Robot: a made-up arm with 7 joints.
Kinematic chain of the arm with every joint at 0, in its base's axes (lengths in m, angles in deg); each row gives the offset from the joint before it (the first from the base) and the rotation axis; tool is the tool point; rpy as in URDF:
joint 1: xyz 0 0 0.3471 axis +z
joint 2: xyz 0 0 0 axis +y
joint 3: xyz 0 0 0.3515 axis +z
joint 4: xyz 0.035 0 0 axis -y
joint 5: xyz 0.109 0 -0.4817 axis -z
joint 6: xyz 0 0 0 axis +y
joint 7: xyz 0.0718 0 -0.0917 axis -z
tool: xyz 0 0 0 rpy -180 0 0
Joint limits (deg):
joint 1: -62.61..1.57
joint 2: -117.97..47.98
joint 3: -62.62..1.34
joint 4: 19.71..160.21
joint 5: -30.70..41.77
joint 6: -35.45..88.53
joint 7: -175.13..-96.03
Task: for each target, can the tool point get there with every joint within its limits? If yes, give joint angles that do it. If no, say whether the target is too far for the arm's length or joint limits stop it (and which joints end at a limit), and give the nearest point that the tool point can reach.
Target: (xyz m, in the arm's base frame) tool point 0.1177 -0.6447 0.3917
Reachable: yes | joints -30.44 30.71 -53.85 76.44 -11.65 74.31 -126.13
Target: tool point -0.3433 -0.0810 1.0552
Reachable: yes | joints -22.81 -68.31 -16.89 87.61 23.25 -18.20 -160.79
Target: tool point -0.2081 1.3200 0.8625
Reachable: no: too far | nearest point -0.3718 0.8009 0.7057 | short by 0.566 m
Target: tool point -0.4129 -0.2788 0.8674
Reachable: yes | joints -17.42 -88.50 -37.07 76.53 20.67 34.92 -122.77
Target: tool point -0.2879 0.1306 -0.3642
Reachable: no: joint limits stop it (at a limit: joint 1, joint 2, joint 4) | nearest point -0.1099 -0.1199 0.0166 | short by 0.489 m
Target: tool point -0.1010 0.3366 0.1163
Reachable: no: joint limits stop it (at a limit: joint 1, joint 2, joint 3, joint 4, joint 5, joint 6) | nearest point 0.0555 0.0675 0.0481 | short by 0.319 m
